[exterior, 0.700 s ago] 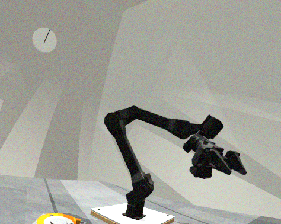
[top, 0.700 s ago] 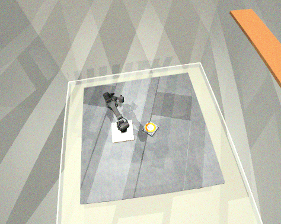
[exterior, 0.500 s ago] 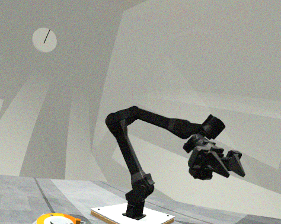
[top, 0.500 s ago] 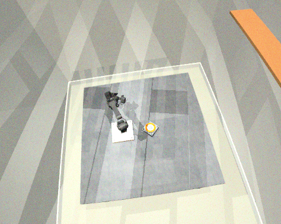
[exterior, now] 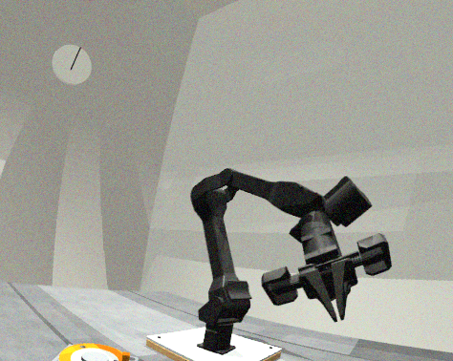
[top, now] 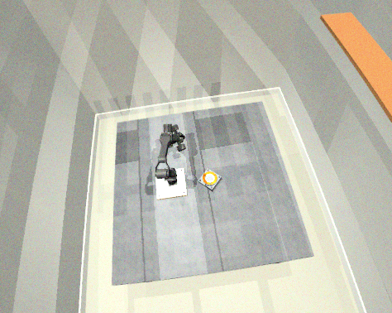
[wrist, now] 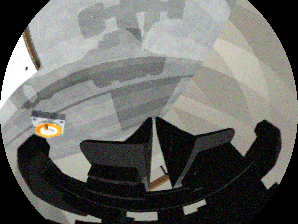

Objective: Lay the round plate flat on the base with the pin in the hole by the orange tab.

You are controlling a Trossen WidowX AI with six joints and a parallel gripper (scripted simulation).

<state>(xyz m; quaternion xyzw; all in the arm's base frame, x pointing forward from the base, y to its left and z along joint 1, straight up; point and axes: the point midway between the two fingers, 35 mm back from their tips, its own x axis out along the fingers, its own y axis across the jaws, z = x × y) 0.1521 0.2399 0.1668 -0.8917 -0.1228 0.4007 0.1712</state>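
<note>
Right now my gripper tip is 80 mm short of the round orange plate, 300 mm to the left of it and 130 mm above it. The rest, counted from my gripper tip: grey square base 90 mm ahead, 310 mm to the right, 140 mm below.
</note>
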